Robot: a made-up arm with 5 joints.
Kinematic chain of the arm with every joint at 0, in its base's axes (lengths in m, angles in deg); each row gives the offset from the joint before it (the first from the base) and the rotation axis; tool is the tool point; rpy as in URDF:
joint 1: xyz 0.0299 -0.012 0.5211 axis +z
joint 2: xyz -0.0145 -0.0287 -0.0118 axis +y
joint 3: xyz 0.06 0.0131 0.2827 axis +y
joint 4: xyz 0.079 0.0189 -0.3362 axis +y
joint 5: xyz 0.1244 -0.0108 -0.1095 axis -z
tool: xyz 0.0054 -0.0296 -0.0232 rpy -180 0 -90
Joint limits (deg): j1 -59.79..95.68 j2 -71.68..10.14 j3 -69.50..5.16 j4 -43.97..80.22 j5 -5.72..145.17
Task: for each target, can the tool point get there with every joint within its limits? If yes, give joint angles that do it. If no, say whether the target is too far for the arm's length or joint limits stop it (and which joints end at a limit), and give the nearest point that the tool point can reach.
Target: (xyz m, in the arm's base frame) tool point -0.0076 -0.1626 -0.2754
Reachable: no: joint limits stop it (at a limit: joint 1, joint 2, joint 5) | nearest point 0.0502 -0.1193 0.2441 | short by 0.524 m
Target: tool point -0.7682 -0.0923 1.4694
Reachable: no: too far | nearest point -0.2302 -0.0382 1.0868 | short by 0.662 m
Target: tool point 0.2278 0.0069 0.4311
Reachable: yes | joints 8.29 -35.94 -8.66 66.51 95.97
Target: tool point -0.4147 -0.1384 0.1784
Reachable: no: joint limits stop it (at a limit: joint 2, joint 3, joint 4, joint 5) | nearest point -0.0401 -0.0319 0.3125 | short by 0.412 m
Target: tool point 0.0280 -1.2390 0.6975
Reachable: no: too far | nearest point 0.3061 -0.5587 0.6807 | short by 0.735 m
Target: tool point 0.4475 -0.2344 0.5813
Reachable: yes | joints -23.61 -9.62 -44.30 33.07 25.75
